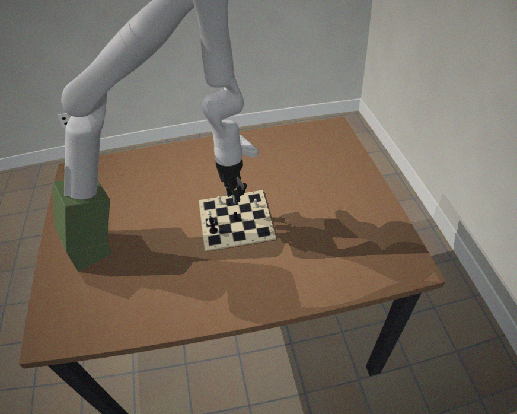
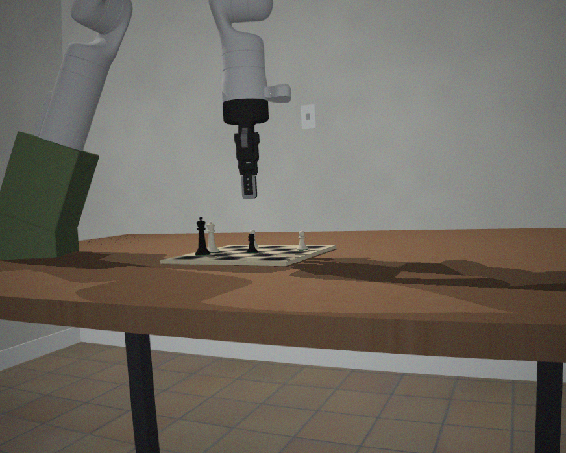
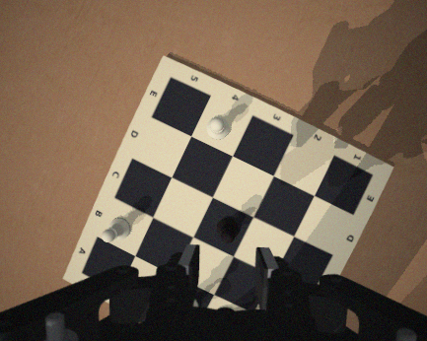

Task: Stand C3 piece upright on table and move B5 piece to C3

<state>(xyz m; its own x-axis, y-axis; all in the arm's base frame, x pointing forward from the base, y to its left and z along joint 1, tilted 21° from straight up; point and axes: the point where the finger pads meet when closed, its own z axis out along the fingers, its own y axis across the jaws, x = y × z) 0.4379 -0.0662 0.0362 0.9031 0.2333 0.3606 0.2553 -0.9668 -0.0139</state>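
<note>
Right now the black pawn is 90 mm below my hand. Also, from my hand: tall white piece 80 mm behind, 10 mm to the left, 80 mm below; then chessboard 110 mm below; then black king 80 mm behind, 20 mm to the right, 80 mm below.
</note>
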